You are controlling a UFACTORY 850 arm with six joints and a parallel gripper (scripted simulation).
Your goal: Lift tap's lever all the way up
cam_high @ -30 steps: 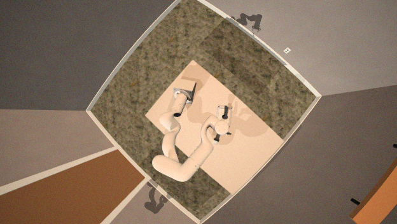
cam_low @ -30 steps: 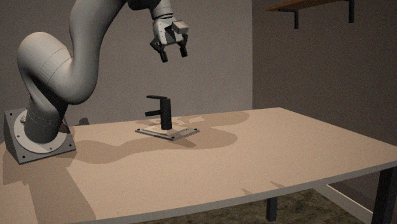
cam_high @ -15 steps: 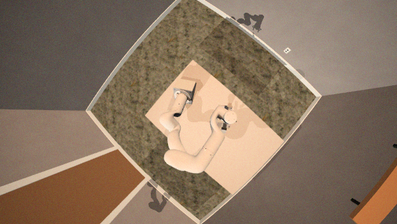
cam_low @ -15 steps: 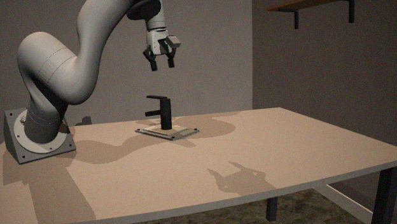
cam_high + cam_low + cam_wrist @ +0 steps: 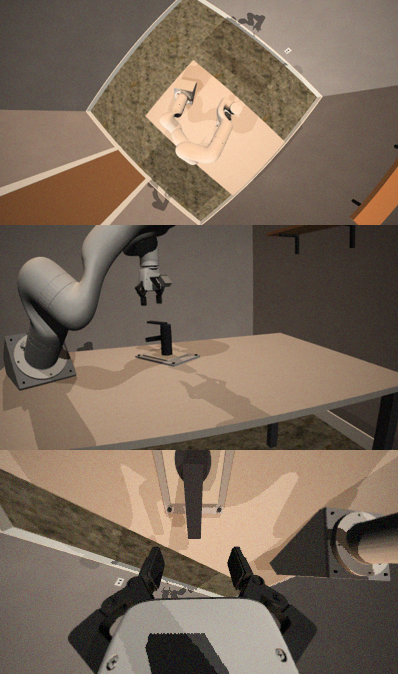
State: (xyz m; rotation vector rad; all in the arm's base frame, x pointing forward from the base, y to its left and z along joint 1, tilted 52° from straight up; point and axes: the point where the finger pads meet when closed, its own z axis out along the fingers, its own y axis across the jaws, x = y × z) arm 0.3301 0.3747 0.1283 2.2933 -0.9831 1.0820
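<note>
The dark lever is 3 cm ahead of my hand, 4 cm to the right of it and 10 cm below it. Also, from my hand: plate (4 cm ahead, 6 cm to the right, 24 cm below).
</note>
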